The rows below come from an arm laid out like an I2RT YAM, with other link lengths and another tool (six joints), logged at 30 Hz.
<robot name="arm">
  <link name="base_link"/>
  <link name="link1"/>
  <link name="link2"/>
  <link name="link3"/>
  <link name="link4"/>
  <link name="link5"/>
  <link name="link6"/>
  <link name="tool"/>
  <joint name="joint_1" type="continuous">
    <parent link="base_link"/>
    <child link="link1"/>
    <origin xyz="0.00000 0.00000 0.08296" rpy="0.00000 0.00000 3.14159"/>
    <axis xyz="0 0 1"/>
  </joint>
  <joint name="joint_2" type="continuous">
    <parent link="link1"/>
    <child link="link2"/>
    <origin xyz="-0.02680 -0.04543 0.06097" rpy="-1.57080 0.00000 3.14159"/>
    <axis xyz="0 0 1"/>
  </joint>
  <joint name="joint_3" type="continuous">
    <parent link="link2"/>
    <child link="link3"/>
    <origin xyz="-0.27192 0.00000 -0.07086" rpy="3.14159 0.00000 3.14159"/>
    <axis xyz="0 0 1"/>
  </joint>
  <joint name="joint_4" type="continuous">
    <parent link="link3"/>
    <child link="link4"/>
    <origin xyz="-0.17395 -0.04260 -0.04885" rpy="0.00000 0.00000 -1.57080"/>
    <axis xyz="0 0 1"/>
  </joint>
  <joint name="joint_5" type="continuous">
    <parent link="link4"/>
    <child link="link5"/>
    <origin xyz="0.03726 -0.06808 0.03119" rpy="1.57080 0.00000 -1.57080"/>
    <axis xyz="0 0 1"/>
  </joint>
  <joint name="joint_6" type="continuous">
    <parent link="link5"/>
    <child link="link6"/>
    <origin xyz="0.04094 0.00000 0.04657" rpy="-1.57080 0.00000 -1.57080"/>
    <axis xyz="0 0 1"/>
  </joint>
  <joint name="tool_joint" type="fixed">
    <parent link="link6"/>
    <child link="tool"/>
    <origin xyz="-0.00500 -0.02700 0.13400" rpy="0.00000 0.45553 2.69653"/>
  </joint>
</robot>
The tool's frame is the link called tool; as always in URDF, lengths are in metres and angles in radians. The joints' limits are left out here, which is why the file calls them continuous.
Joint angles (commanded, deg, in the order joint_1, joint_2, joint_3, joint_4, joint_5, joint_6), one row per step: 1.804 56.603 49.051 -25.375 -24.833 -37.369; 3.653 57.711 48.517 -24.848 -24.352 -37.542; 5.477 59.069 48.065 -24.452 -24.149 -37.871; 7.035 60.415 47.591 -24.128 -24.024 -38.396; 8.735 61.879 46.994 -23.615 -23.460 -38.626; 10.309 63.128 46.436 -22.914 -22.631 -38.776; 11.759 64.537 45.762 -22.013 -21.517 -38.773; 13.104 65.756 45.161 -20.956 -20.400 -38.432; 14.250 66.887 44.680 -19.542 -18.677 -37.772; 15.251 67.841 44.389 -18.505 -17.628 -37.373; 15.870 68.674 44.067 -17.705 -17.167 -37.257; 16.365 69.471 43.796 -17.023 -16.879 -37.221; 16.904 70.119 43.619 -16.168 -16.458 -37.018; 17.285 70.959 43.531 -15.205 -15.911 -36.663; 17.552 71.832 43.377 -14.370 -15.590 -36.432; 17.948 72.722 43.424 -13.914 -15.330 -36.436
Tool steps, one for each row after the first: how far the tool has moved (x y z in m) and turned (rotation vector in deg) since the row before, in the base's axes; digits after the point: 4 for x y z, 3 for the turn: 0.0006 0.0063 -0.0060 -0.446 1.023 1.535; 0.0002 0.0070 -0.0067 -0.463 1.246 1.828; -0.0001 0.0061 -0.0070 -0.598 1.224 1.740; 0.0000 0.0056 -0.0080 -0.706 1.371 1.383; 0.0005 0.0044 -0.0066 -0.794 0.929 1.017; 0.0011 0.0033 -0.0075 -0.930 1.024 0.597; 0.0014 0.0031 -0.0060 -0.674 0.758 0.294; 0.0035 0.0010 -0.0043 -0.760 0.246 -0.555; 0.0023 0.0022 -0.0032 -0.488 0.215 -0.033; 0.0013 0.0019 -0.0033 -0.323 0.314 0.203; 0.0011 0.0018 -0.0031 -0.273 0.334 0.259; 0.0019 0.0019 -0.0016 -0.145 -0.014 0.098; 0.0030 0.0012 -0.0017 -0.133 0.026 -0.252; 0.0022 0.0011 -0.0025 -0.128 0.227 -0.120; 0.0016 0.0017 -0.0024 -0.289 0.313 0.209
